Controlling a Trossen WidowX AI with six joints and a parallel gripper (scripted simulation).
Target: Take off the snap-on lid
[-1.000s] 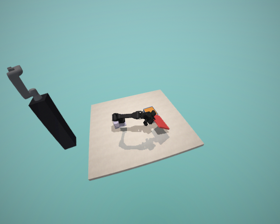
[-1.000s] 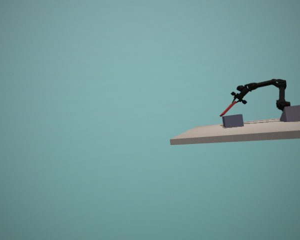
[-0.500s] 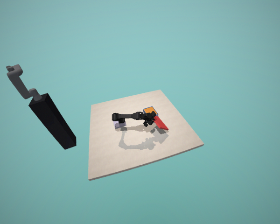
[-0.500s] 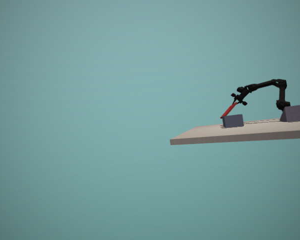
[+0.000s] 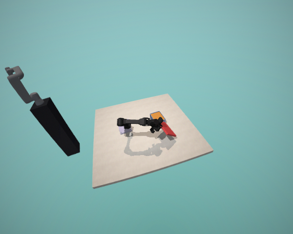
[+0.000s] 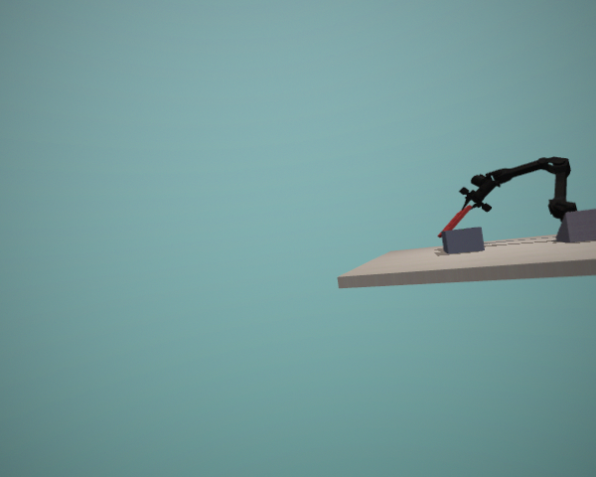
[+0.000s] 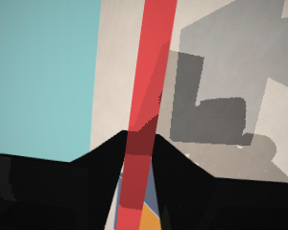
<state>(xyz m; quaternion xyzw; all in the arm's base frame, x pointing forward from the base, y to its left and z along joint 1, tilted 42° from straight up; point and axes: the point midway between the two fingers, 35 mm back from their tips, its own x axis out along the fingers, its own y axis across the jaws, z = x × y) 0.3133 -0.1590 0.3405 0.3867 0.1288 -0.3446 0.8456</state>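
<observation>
My gripper tip is now 6 cm short of the red lid, 1 cm to the right of it and 6 cm above it. The rest, counted from my gripper tip: storage box: 9 cm ahead, 29 cm to the left, 15 cm below.
</observation>
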